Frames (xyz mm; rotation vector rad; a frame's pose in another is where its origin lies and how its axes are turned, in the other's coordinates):
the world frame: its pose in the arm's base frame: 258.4 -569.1 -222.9 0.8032 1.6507 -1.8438
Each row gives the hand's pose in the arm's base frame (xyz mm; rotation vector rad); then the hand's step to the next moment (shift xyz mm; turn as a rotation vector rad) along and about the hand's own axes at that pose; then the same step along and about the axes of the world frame.
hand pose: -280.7 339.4 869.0 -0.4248 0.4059 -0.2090
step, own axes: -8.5 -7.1 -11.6 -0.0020 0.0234 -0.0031
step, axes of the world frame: 11.8 -6.3 8.8 0.0092 0.0057 -0.0211
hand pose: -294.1 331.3 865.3 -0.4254 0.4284 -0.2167
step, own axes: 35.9 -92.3 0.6 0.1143 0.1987 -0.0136
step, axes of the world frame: -35.6 6.6 92.2 0.0217 0.1652 -0.1580
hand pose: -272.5 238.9 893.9 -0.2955 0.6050 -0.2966
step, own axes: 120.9 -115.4 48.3 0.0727 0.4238 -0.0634
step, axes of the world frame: -82.0 78.0 132.1 0.1072 0.1931 -0.3743
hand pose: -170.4 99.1 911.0 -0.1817 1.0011 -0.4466
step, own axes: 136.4 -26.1 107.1 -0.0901 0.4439 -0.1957
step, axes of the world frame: -70.6 142.3 74.4 0.1951 0.0185 -0.4528
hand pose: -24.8 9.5 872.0 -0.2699 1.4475 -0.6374
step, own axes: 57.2 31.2 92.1 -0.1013 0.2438 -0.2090
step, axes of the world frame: -27.3 108.7 13.3 0.1521 -0.0872 -0.2875
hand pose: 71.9 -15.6 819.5 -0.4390 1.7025 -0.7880
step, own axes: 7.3 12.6 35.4 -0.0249 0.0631 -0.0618
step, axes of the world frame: -9.2 37.1 1.5 0.0446 -0.0283 -0.0750
